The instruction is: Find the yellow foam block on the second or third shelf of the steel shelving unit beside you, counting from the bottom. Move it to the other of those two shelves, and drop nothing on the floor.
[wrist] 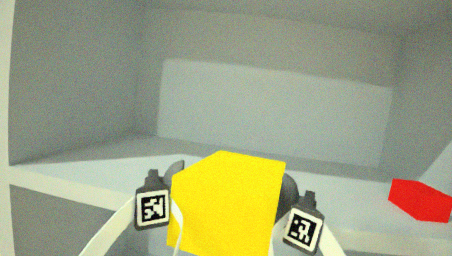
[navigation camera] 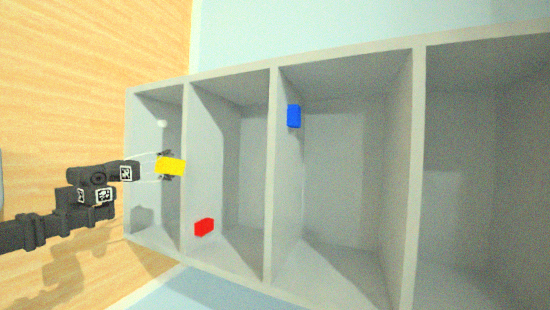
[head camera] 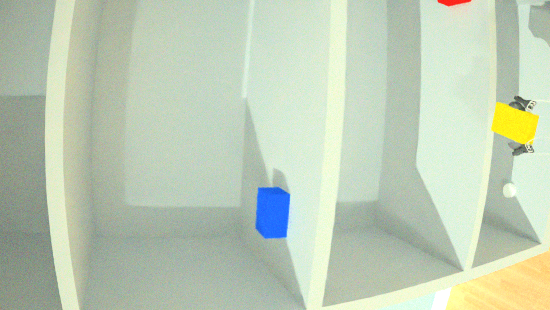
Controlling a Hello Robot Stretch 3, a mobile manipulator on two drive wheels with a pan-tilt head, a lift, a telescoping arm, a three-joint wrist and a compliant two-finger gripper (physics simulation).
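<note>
The yellow foam block is between the fingertips of my gripper, which is shut on it. The block is off any shelf, in front of the shelving unit, close to the front edge of the second shelf. In the head and navigation views it overlaps the bottom compartment. The third shelf is one level higher. The block's lower part is cut off in the wrist view.
A red block lies on the second shelf, right of my gripper in the wrist view. A blue block is on the third shelf. A small white object is in the bottom compartment.
</note>
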